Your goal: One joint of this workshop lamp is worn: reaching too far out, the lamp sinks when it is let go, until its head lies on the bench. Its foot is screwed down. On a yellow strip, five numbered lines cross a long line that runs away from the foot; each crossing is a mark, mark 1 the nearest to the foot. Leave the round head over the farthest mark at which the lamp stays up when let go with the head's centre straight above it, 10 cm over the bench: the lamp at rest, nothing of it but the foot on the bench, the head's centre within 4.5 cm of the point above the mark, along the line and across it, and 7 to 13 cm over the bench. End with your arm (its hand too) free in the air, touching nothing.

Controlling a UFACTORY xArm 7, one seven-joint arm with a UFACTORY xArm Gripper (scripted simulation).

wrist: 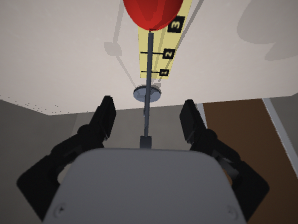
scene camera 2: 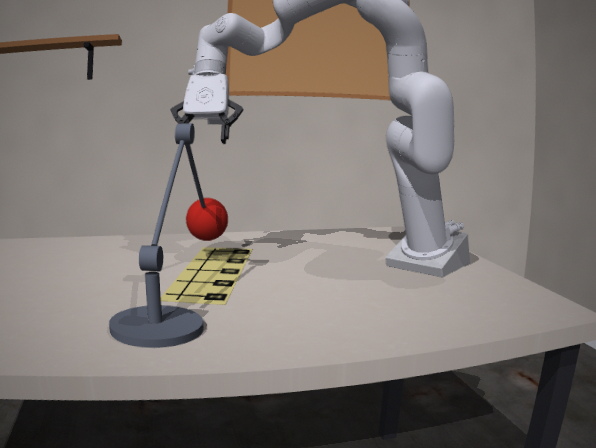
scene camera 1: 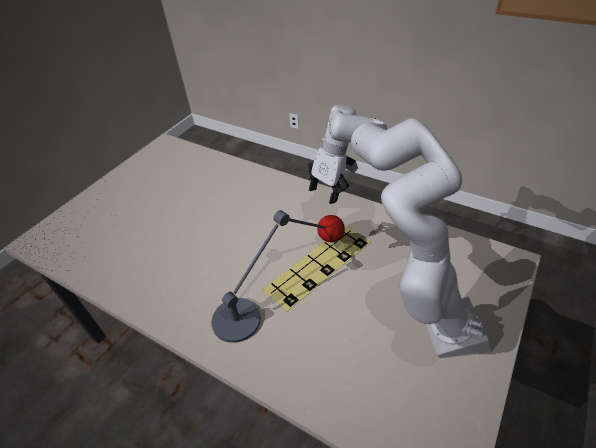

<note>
In view: my gripper (scene camera 2: 203, 142).
My gripper shows as well in the wrist view (wrist: 148, 106).
</note>
